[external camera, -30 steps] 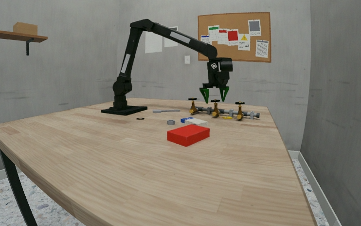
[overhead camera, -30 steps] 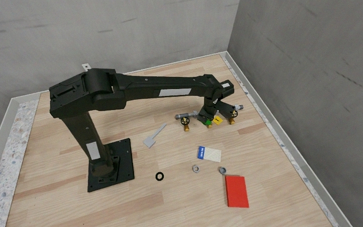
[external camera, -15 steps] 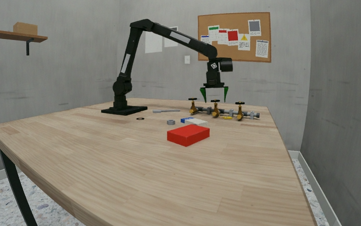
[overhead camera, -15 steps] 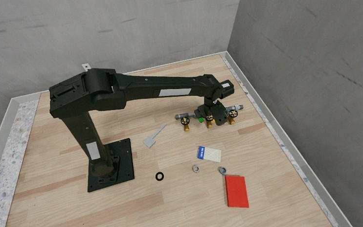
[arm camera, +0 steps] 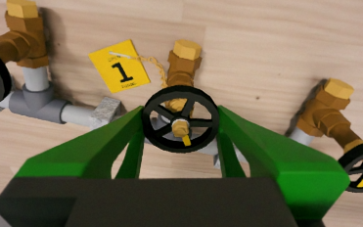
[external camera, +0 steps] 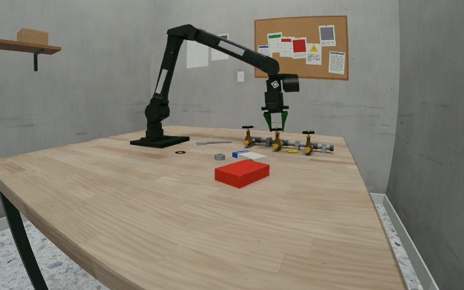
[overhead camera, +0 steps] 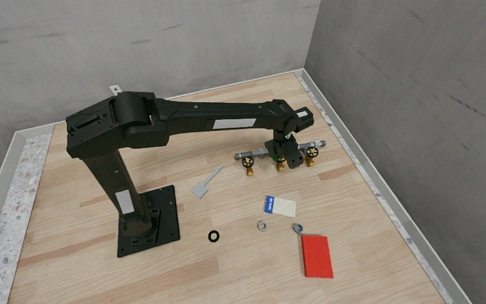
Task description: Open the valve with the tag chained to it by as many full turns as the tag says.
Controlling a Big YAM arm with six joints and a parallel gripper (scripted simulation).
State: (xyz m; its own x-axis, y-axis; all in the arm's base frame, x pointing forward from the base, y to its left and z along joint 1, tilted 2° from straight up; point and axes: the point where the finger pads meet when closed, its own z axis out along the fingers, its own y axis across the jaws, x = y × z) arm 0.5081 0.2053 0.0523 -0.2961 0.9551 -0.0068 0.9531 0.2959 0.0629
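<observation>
The yellow tag is 80 mm below my hand, 70 mm ahead of it and 10 mm to the left of it. Round my hand: grey scraper (300 mm behind, 80 mm below, 50 mm to the right); then white card (170 mm to the right, 80 mm below, 20 mm behind); then red block (350 mm to the right, 70 mm below, 70 mm ahead).
</observation>
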